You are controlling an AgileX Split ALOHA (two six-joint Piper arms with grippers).
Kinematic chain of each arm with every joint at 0, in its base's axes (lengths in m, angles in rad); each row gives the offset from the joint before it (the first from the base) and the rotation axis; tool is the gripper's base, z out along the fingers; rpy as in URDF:
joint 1: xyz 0 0 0.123 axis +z
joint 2: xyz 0 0 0 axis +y
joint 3: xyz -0.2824 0 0.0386 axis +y
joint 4: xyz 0.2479 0 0.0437 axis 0.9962 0 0.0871
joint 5: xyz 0 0 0 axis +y
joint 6: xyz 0.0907 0 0.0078 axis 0.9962 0 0.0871
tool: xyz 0 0 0 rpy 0 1.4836 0
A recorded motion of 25 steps. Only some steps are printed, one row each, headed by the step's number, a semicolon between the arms.
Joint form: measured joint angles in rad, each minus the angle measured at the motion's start. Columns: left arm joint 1, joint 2, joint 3, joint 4, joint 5, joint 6; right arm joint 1, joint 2, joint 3, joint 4, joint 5, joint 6.
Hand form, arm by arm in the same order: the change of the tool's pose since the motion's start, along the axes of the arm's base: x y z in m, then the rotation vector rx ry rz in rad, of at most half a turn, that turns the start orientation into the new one. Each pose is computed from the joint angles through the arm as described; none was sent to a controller.
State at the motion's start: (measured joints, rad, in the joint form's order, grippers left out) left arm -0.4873 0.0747 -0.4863 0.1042 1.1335 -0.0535; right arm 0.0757 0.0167 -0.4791 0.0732 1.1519 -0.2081
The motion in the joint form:
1: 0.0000 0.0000 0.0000 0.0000 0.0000 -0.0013; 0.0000 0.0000 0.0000 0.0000 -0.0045 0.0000
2: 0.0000 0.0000 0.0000 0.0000 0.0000 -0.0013; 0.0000 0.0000 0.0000 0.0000 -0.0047 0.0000
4: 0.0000 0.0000 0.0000 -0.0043 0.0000 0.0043; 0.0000 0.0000 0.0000 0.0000 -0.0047 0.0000
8: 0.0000 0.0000 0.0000 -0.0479 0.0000 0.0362; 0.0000 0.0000 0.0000 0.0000 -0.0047 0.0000
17: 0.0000 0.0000 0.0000 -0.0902 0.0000 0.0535; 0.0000 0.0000 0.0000 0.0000 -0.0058 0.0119
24: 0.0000 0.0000 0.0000 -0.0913 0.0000 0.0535; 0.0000 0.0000 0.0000 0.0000 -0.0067 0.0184
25: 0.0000 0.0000 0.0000 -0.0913 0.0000 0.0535; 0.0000 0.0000 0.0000 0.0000 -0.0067 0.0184
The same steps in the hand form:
1: 0.0000 0.0000 0.0000 -0.0010 0.0004 0.0008; 0.0002 0.0000 0.0003 0.0005 -0.0045 -0.0003
2: 0.0000 0.0000 0.0000 -0.0010 0.0004 0.0008; 0.0002 0.0000 0.0004 0.0005 -0.0047 -0.0003
4: -0.0002 -0.0003 0.0000 -0.0001 0.0005 -0.0046; 0.0002 0.0000 0.0004 0.0005 -0.0047 -0.0003
8: -0.0017 -0.0036 -0.0003 -0.0102 0.0084 -0.0443; 0.0002 0.0000 0.0004 0.0005 -0.0047 -0.0003
17: -0.0033 -0.0067 -0.0004 -0.0306 0.0195 -0.0748; 0.0003 0.0000 0.0004 0.0104 -0.0042 -0.0071
24: -0.0033 -0.0067 -0.0004 -0.0315 0.0199 -0.0753; 0.0003 0.0000 0.0005 0.0158 -0.0043 -0.0108
25: -0.0033 -0.0067 -0.0004 -0.0315 0.0199 -0.0753; 0.0003 0.0000 0.0005 0.0158 -0.0043 -0.0108

